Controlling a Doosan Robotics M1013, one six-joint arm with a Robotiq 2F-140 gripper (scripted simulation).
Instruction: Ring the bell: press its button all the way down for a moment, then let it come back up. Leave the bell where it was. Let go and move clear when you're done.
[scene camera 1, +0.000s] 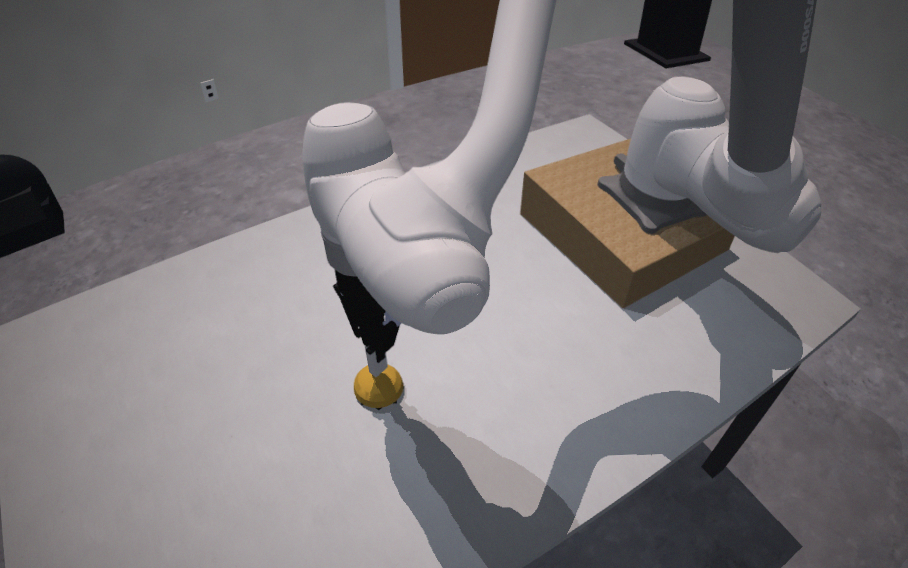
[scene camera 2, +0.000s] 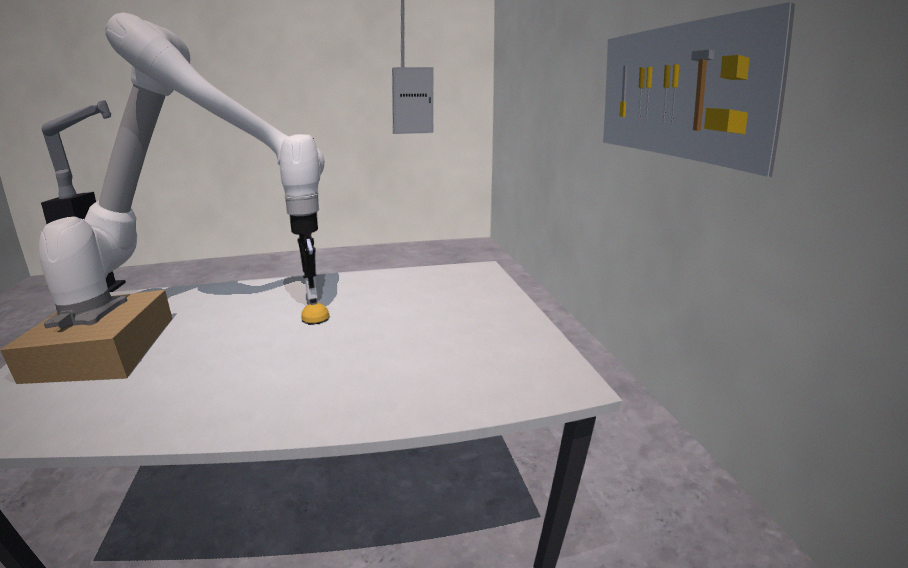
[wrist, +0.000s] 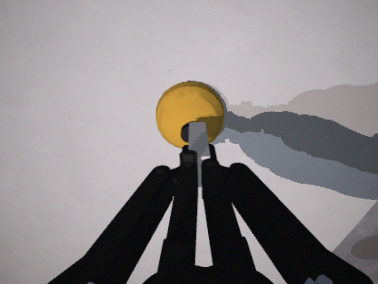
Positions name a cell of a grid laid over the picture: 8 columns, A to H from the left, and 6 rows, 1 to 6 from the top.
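Scene camera 1 shows the gripper (scene camera 1: D4), and there's a bell (scene camera 1: D5) in there with it. In scene camera 2 you get the gripper (scene camera 2: C4). The wrist view has the bell (wrist: D3) as well as the gripper (wrist: E3).
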